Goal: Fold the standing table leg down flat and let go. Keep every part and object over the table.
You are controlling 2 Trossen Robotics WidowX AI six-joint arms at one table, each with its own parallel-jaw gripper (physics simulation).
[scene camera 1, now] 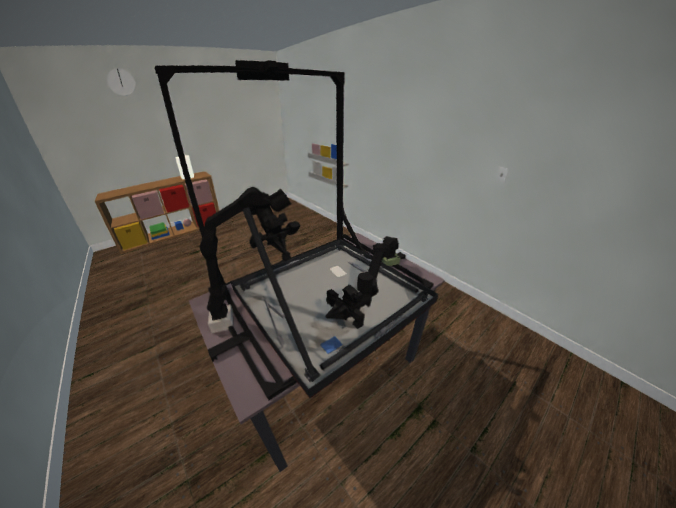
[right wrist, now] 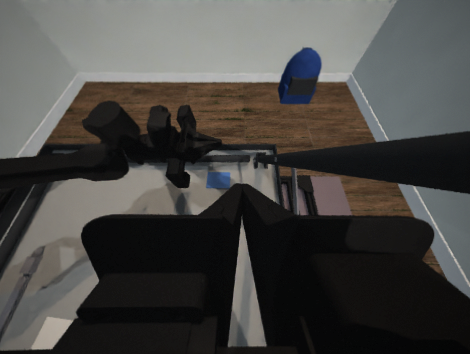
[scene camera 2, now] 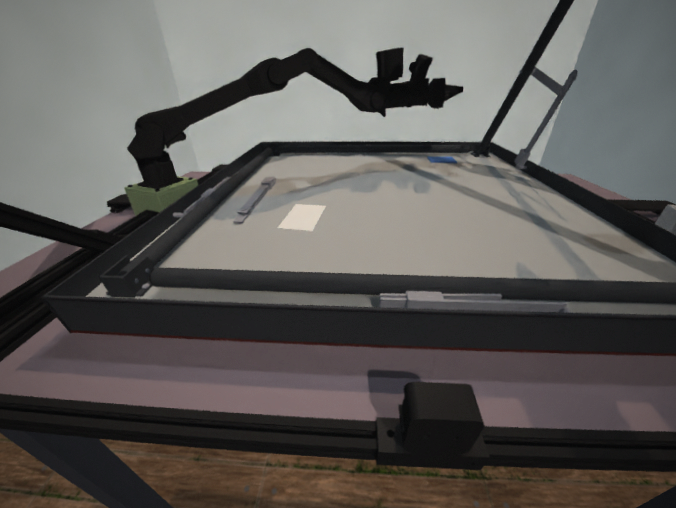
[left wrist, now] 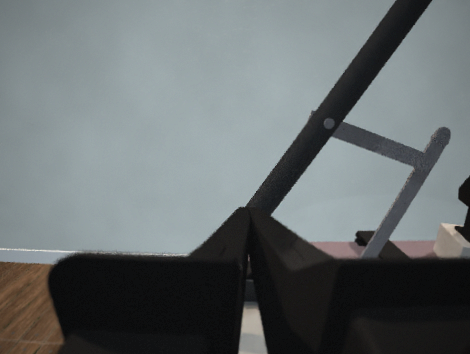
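Where they show: left gripper, fingertip midpoint: (scene camera 1: 326,317) (right wrist: 221,142) (scene camera 2: 462,89) (left wrist: 247,217); right gripper, fingertip midpoint: (scene camera 1: 285,254) (right wrist: 241,190); left arm's base, link origin: (scene camera 2: 161,182); right arm's base, link origin: (scene camera 1: 219,314).
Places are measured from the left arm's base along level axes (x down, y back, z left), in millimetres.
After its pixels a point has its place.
The standing table leg (scene camera 1: 279,292) {x -270, y -705, z 431 mm} (scene camera 2: 521,79) {x -183, y -689, z 460 mm} (left wrist: 350,90) {x -224, y -688, z 446 mm} (right wrist: 370,159) {x -369, y -719, z 353 mm} is a long dark tube. It rises at a slant from its hinge at the frame's near corner in scene camera 1. A grey folding brace (scene camera 2: 546,117) {x -111, y -746, z 382 mm} (left wrist: 395,210) {x -112, y -746, z 383 mm} is joined to it. My right gripper (scene camera 1: 286,255) {x -345, y -655, z 323 mm} (right wrist: 241,190) {x -345, y -655, z 323 mm} is shut and empty, high over the upturned table, beside the leg's upper part; the leg passes to its right in the right wrist view. My left gripper (scene camera 1: 327,315) {x -163, y -565, z 492 mm} (scene camera 2: 461,89) {x -163, y -565, z 492 mm} (left wrist: 247,217) {x -163, y -565, z 492 mm} (right wrist: 221,142) {x -163, y -565, z 492 mm} is shut and empty, above the panel, pointing toward the leg's lower part and apart from it.
Other dark legs (scene camera 2: 382,277) {x 8, y -519, z -149 mm} lie flat inside the rim. A blue square (scene camera 1: 331,344) {x 14, y -544, z 482 mm} (scene camera 2: 442,159) {x 14, y -546, z 475 mm} (right wrist: 218,180) {x 14, y -545, z 480 mm} and a white square (scene camera 1: 338,271) {x 29, y -336, z 9 mm} (scene camera 2: 302,217) {x 29, y -340, z 1 mm} lie on the panel. A tall black frame (scene camera 1: 339,163) {x -484, y -184, z -380 mm} stands over the table. A blue object (right wrist: 301,70) shows beyond the table.
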